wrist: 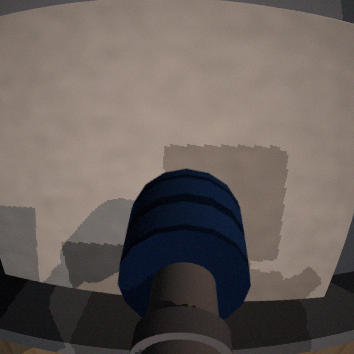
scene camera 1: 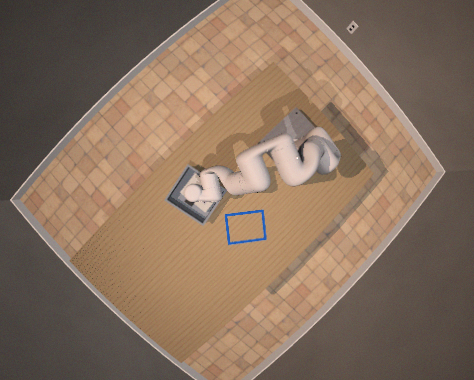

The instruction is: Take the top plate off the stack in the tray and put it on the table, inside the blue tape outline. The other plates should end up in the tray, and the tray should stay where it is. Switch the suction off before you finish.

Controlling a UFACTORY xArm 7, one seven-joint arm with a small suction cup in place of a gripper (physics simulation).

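Places are measured from the arm's base along level axes (x left, y ahead, z down), in metres.
Pixels of known places: hand, tool point: (wrist: pixel 185 220).
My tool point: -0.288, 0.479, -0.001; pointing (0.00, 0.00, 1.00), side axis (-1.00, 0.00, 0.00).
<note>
Ahead of a thing's pixels: the offset from my tool point to its top centre, as dx, dy, dz. "pt": to the spot under its first point. Level surfaces: height alone.
The top plate @[+0.010, +0.003, +0.034] (scene camera 1: pixel 203 205) (wrist: pixel 150 90) is a flat, beige rectangle inside the grey tray @[-0.002, +0.025, +0.013] (scene camera 1: pixel 184 211) (wrist: pixel 270 322). It fills most of the wrist view. In the scene view the arm partly covers it. Plates under it are hidden. My gripper, a dark blue ribbed suction cup (wrist: pixel 185 187), is low over the plate, towards the lower edge of the plate in the wrist view. I cannot tell whether its lip touches the plate. I see no sign that it holds the plate, so it looks open. The blue tape outline @[pt +0.246, +0.080, +0.062] (scene camera 1: pixel 227 229) lies on the table, apart from the tray.
The white arm (scene camera 1: pixel 255 175) reaches across the wooden table @[dz +0.063] (scene camera 1: pixel 165 280) from its grey base plate (scene camera 1: pixel 296 120) to the tray. The tray's raised walls surround the plate. The arm casts shadows on the table and on the plate.
</note>
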